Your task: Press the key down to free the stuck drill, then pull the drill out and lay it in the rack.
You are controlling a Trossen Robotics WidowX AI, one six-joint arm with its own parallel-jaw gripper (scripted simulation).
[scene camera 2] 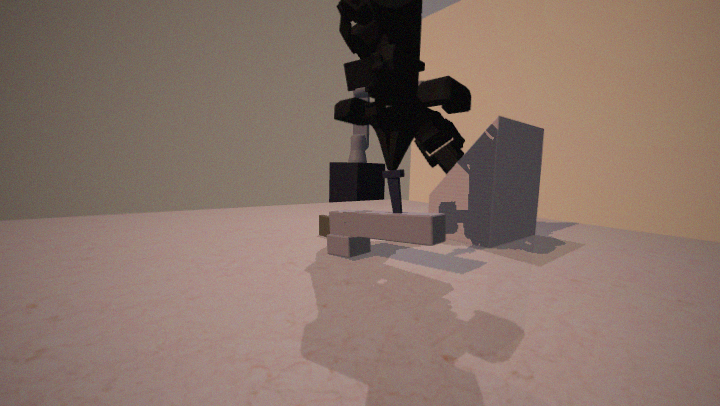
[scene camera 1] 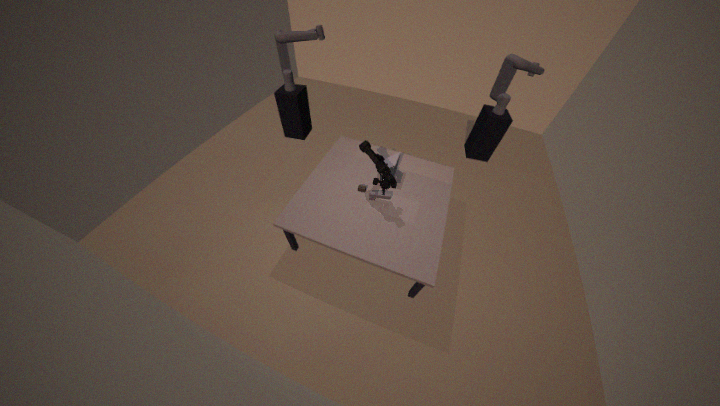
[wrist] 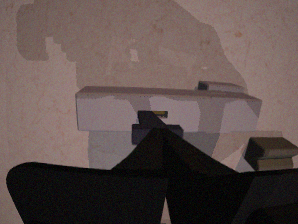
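Observation:
My gripper (scene camera 2: 392, 170), also in wrist view (wrist: 158, 135). Thin key (wrist: 147, 119), visible.

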